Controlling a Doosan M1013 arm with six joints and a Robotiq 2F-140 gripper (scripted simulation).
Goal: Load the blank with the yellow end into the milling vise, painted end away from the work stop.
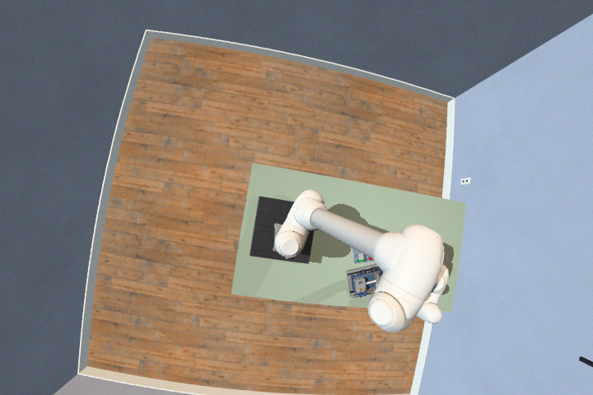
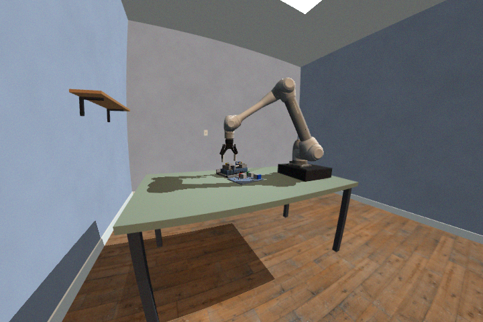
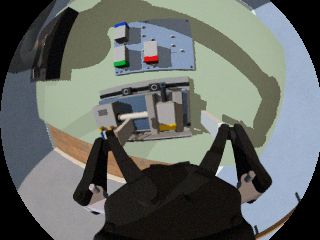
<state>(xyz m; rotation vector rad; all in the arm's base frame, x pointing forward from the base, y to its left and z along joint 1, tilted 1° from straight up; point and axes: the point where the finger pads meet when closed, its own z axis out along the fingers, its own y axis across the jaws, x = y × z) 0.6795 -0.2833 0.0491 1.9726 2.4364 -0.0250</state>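
The blank with yellow end lies 40 mm below my hand. The rest, counted from my hand: red-ended blank: 60 mm behind, 160 mm to the left, 120 mm below; then green-ended blank: 150 mm behind, 150 mm to the left, 120 mm below; then blue infeed plate: 60 mm behind, 210 mm to the left, 140 mm below.
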